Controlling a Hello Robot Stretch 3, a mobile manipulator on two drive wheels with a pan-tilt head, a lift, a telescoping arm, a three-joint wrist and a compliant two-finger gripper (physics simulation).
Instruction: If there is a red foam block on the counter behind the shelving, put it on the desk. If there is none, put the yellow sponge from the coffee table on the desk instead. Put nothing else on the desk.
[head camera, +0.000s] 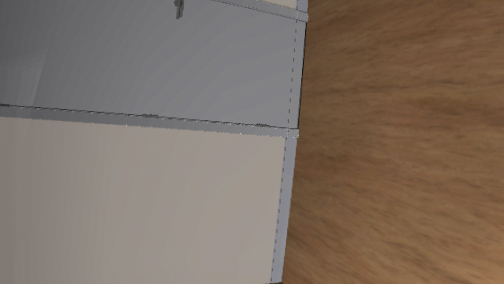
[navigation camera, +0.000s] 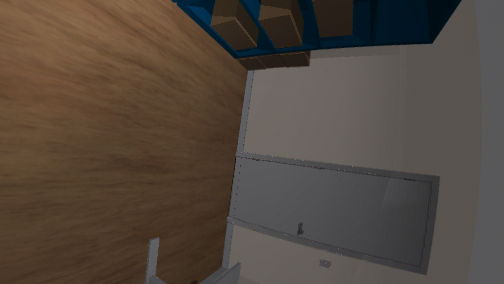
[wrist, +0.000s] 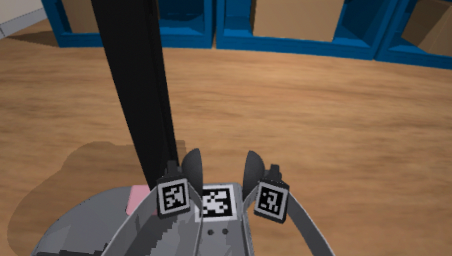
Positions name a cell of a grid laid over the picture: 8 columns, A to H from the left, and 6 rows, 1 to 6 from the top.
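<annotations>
A blue shelving (wrist: G1) stands 1.55 m from the lens, while my own gripper (wrist: D4) is 0.19 m from the lens.
</annotations>
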